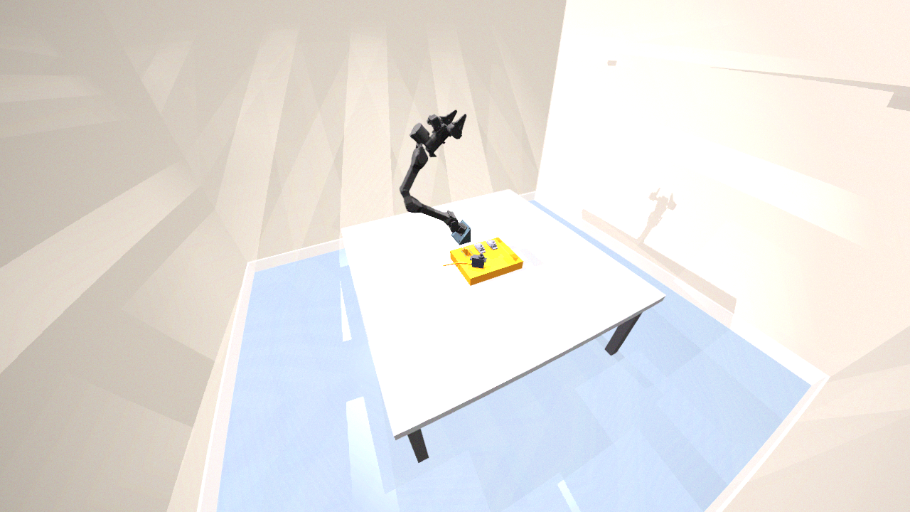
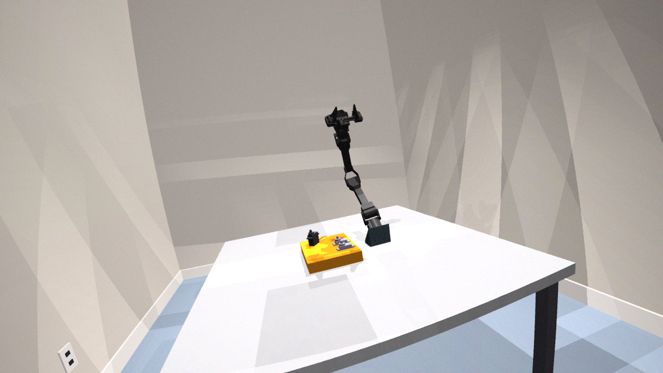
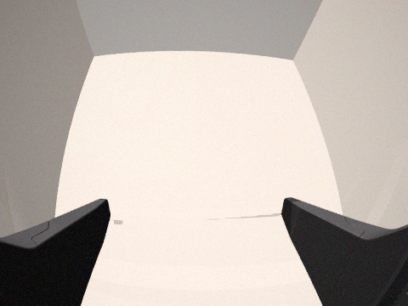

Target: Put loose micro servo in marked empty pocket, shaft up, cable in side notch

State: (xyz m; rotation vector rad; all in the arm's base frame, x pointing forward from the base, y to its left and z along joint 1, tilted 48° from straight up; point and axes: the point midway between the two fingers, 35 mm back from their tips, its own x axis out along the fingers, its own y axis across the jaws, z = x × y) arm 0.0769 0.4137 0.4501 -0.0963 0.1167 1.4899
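Now: the orange deck 67 cm below my gripper tip, 25 cm ahead of it and 3 cm to the left of it.
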